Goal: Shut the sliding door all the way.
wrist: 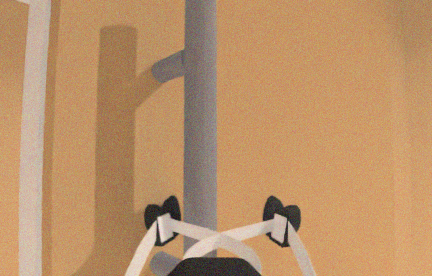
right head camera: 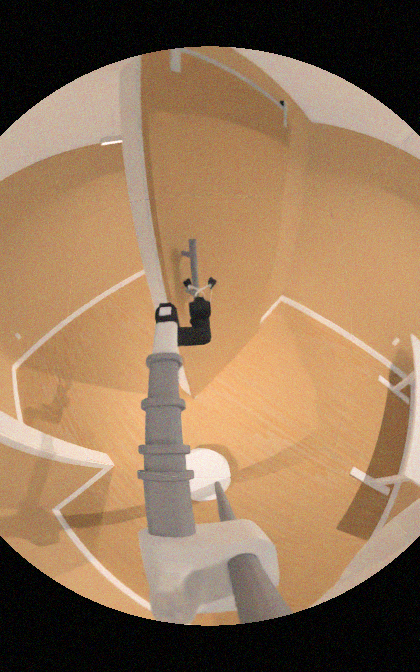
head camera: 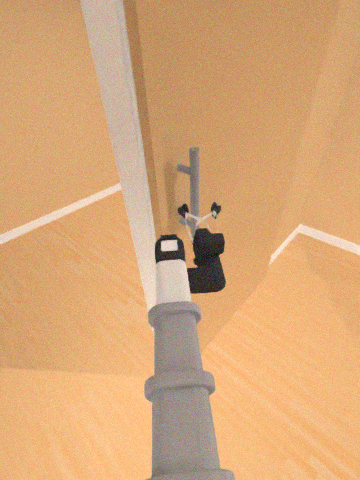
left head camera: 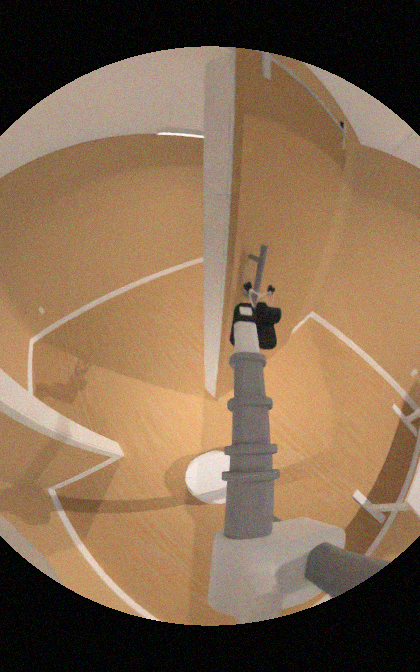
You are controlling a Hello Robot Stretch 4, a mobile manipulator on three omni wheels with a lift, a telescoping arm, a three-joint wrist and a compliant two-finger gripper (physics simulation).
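Seen in the pictures: gripper, between the fingertips: (wrist: 223,212) (right head camera: 199,279) (head camera: 199,205); robot's base, origin of its link: (right head camera: 201,473) (left head camera: 213,475).
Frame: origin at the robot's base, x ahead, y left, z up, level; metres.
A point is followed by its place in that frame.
Note:
The sliding door (head camera: 250,165) {x 1.015, y -0.372, z 1.120 m} (left head camera: 292,190) {x 0.892, y -0.236, z 1.534 m} (right head camera: 220,195) {x 0.884, y -0.227, z 1.452 m} (wrist: 300,125) {x 0.912, y -0.258, z 1.221 m} is a wood-coloured panel, with a pale vertical strip (head camera: 112,100) {x 0.769, y 0.095, z 1.421 m} (left head camera: 218,175) {x 0.742, y 0.071, z 1.549 m} (right head camera: 135,150) {x 0.731, y 0.062, z 1.662 m} (wrist: 34,150) {x 0.727, y 0.057, z 1.178 m} left of its handle. The grey bar handle (head camera: 194,175) {x 0.677, y -0.095, z 1.250 m} (left head camera: 260,270) {x 0.676, y -0.097, z 1.219 m} (right head camera: 193,260) {x 0.676, y -0.097, z 1.239 m} (wrist: 201,125) {x 0.676, y -0.098, z 1.196 m} stands upright off the panel on short mounts. My gripper (head camera: 200,210) {x 0.735, y -0.117, z 1.120 m} (left head camera: 259,288) {x 0.735, y -0.117, z 1.120 m} (right head camera: 200,283) {x 0.735, y -0.117, z 1.120 m} (wrist: 223,212) {x 0.735, y -0.117, z 1.120 m} is open at the lower handle. In the wrist view, one fingertip shows close left of the bar and the other well to its right. Contact is unclear.
An opening shows left of the strip, with floor and a far wall beyond. A rail (left head camera: 310,91) (right head camera: 237,74) runs above the panel. A white disc (left head camera: 207,477) {x -0.005, y 0.049, z 0.187 m} (right head camera: 207,475) {x -0.011, y -0.046, z 0.186 m} lies below my arm. White fixtures (left head camera: 370,505) (right head camera: 370,480) stand at lower right.

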